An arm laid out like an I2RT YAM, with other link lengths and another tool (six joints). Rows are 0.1 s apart.
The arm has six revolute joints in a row. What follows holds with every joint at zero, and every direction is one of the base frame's.
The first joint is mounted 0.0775 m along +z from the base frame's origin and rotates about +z.
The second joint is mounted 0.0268 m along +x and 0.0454 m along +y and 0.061 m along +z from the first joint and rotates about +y.
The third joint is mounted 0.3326 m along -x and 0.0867 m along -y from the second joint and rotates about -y.
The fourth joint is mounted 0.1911 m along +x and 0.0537 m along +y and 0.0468 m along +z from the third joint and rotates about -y.
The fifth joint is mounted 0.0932 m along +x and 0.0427 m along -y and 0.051 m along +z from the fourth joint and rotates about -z.
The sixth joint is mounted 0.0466 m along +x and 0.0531 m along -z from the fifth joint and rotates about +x.
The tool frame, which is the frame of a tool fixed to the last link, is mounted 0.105 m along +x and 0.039 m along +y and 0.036 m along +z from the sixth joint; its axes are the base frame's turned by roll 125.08, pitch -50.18 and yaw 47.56 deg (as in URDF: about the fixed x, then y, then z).
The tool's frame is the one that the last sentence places.
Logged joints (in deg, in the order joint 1, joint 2, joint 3, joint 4, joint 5, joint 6), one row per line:
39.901, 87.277, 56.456, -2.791, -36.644, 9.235
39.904, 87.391, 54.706, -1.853, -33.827, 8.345
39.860, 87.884, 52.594, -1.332, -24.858, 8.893
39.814, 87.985, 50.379, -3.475, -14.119, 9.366
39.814, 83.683, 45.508, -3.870, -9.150, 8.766
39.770, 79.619, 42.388, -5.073, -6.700, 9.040
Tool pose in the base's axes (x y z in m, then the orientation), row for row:
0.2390, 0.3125, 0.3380, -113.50, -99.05, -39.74
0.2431, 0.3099, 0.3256, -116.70, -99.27, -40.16
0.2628, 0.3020, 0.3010, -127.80, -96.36, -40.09
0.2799, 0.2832, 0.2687, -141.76, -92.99, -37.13
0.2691, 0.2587, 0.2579, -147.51, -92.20, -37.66
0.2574, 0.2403, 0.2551, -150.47, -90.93, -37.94
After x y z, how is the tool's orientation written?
As a rotation vector, in degrees.
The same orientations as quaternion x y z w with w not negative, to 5 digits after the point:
-0.71233, -0.62164, -0.24941, 0.20965
-0.72374, -0.61564, -0.24906, 0.18750
-0.76792, -0.57900, -0.24089, 0.13052
-0.81551, -0.53495, -0.21360, 0.05621
-0.82865, -0.51794, -0.21156, 0.01759
-0.83660, -0.50556, -0.21094, 0.00124

